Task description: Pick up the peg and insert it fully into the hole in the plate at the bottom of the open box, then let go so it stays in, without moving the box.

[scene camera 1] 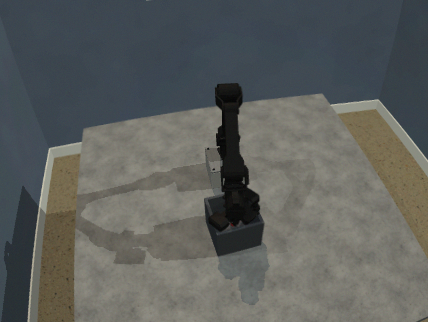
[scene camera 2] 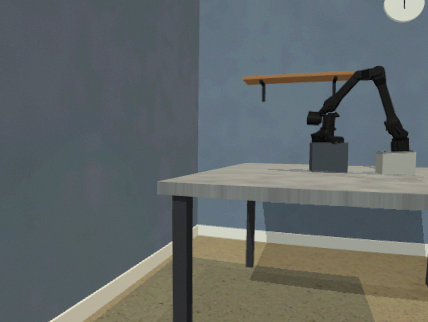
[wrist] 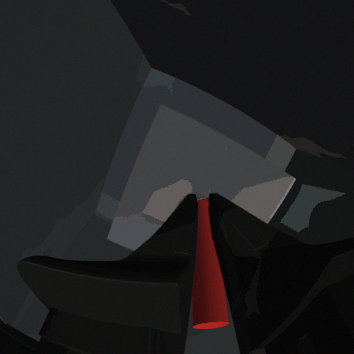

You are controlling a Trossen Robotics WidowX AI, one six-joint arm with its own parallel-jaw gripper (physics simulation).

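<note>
The open grey box stands on the table. My gripper points down into it and is shut on the red peg. The peg stands roughly upright between the fingers; its top end is nearest the wrist camera, and a bit of red also shows in scene camera 1. The light grey plate lies at the bottom of the box. The fingertips are low, close over the plate's hole, of which a sliver of rim shows. The peg's lower end is hidden by the fingertips, so its depth cannot be told.
The box walls rise close around my fingers. A light block stands behind the box at the arm's base. The grey table carries both. A wooden shelf is on the back wall.
</note>
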